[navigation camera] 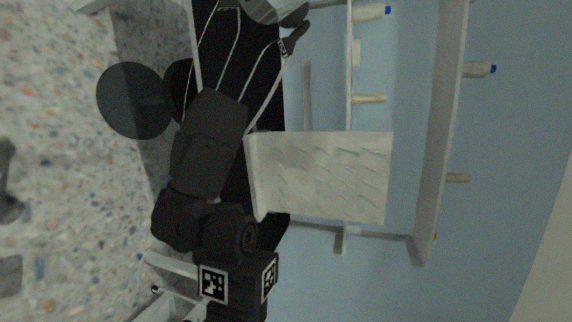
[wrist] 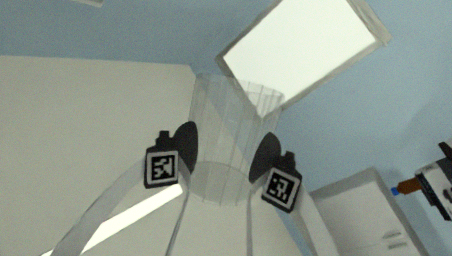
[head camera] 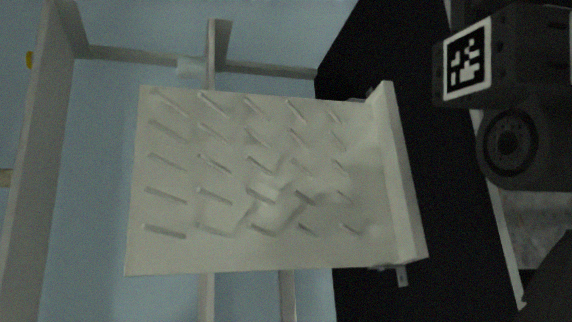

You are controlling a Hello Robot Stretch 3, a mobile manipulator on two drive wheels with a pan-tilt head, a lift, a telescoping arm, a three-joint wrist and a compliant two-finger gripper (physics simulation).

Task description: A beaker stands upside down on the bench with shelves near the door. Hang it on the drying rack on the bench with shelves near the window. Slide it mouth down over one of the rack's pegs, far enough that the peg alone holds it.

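Frame: origin at the robot's base, x left, y back, z up, level; millimetres.
Seen in the pictures: gripper, fingertip midpoint: (wrist: 226, 145).
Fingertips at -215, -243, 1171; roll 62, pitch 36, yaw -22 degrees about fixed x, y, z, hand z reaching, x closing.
Offsets run from my fingertips to a thing's top centre, as dx, dy, dz. "spot": to the spot under its first point. Level surfaces: height alone.
The clear beaker @[-4, -10, +57] (wrist: 235, 125) (navigation camera: 262, 11) is held between the two dark finger pads of my gripper (wrist: 226, 145). In the wrist view its closed end seems to be near me and its mouth farther off. In the navigation view the beaker is cut off by the top edge, beside the drying rack and apart from it. The pale drying rack (head camera: 165, 257) (navigation camera: 254, 175) stands upright on the bench, with rows of slanted pegs and a ledge along its bottom. The pegs show bare in the head view. The beaker and fingertips do not show in the head view.
The black bench top @[dz -409] (head camera: 440, 225) lies in front of the rack. Shelf boards (head camera: 40, 150) (navigation camera: 445, 125) are on the blue wall behind it, with bottles @[spot: -804, -533, +134] (navigation camera: 370, 12) and a tan cylinder @[spot: -961, -158, +142] (navigation camera: 369, 98). A round dark stool (navigation camera: 132, 100) stands before the bench.
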